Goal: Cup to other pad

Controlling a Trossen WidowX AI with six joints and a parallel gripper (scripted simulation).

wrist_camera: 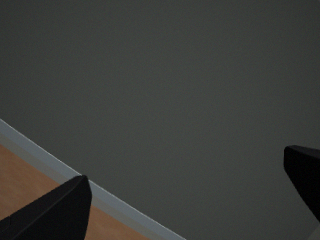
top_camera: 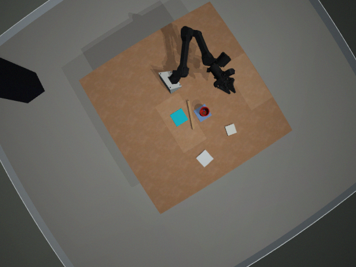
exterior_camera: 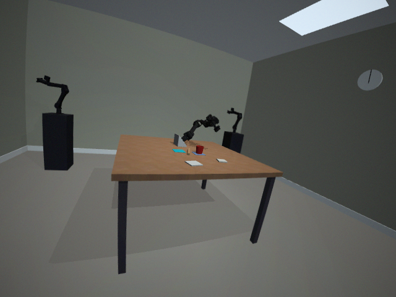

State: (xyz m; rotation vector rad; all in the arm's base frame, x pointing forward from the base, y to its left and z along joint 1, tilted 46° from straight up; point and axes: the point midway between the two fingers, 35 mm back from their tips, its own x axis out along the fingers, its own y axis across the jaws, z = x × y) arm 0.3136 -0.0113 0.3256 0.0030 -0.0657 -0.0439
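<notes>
Now: gripper tip 15 cm to the left of the blue-grey pad and 32 cm above it. The rest, counted from my gripper tip: wooden bar (3 cm behind, 24 cm to the right, 32 cm below); cyan pad (7 cm behind, 33 cm to the right, 32 cm below).
</notes>
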